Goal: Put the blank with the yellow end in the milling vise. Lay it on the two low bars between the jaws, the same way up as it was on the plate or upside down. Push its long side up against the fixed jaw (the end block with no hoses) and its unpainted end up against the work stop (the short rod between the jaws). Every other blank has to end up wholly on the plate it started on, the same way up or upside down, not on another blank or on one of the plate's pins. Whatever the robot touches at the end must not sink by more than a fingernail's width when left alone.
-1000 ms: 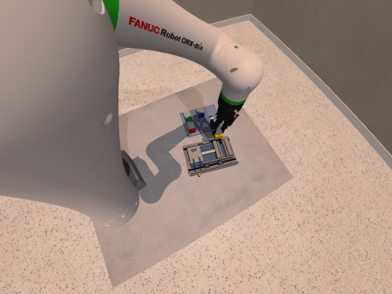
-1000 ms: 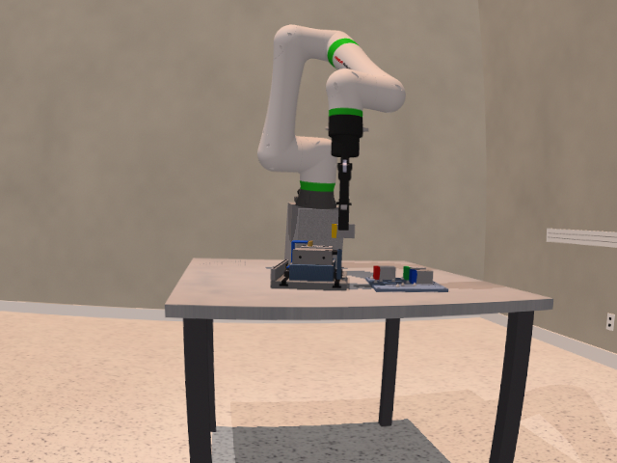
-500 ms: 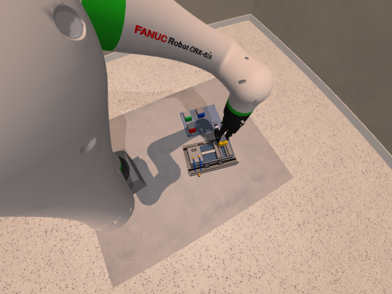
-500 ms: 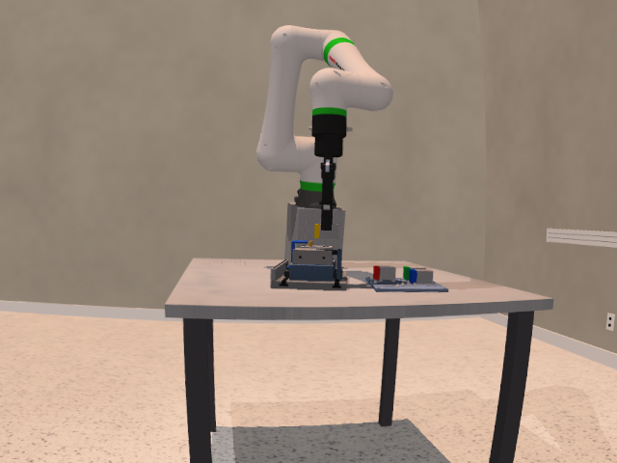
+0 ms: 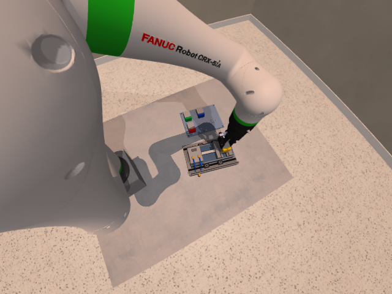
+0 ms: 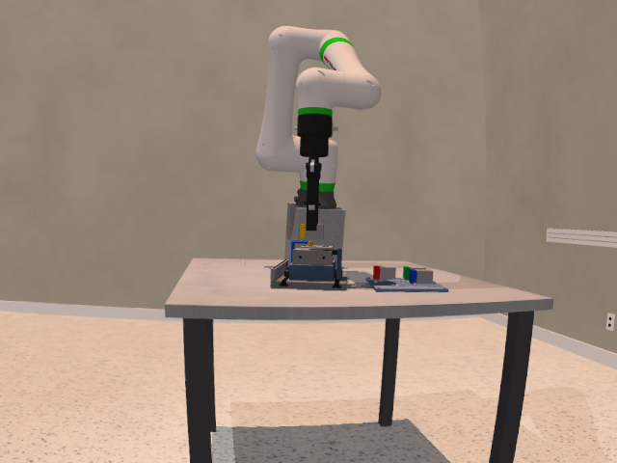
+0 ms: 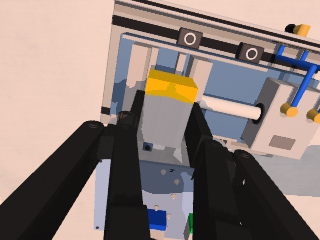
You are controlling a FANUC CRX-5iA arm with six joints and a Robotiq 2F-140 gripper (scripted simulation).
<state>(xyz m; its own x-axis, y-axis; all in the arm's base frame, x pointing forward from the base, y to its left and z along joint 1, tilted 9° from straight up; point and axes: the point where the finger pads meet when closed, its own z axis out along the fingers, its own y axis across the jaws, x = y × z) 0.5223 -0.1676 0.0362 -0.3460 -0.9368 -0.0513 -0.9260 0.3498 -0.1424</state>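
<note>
Right now the fixed jaw is 30 mm ahead of my hand, 10 mm to the right of it and 100 mm below it. Round my hand: work stop rod: 20 mm ahead, 50 mm to the left, 90 mm below; yellow-ended blank: 30 mm below; red-ended blank: 50 mm behind, 240 mm to the left, 150 mm below.
</note>
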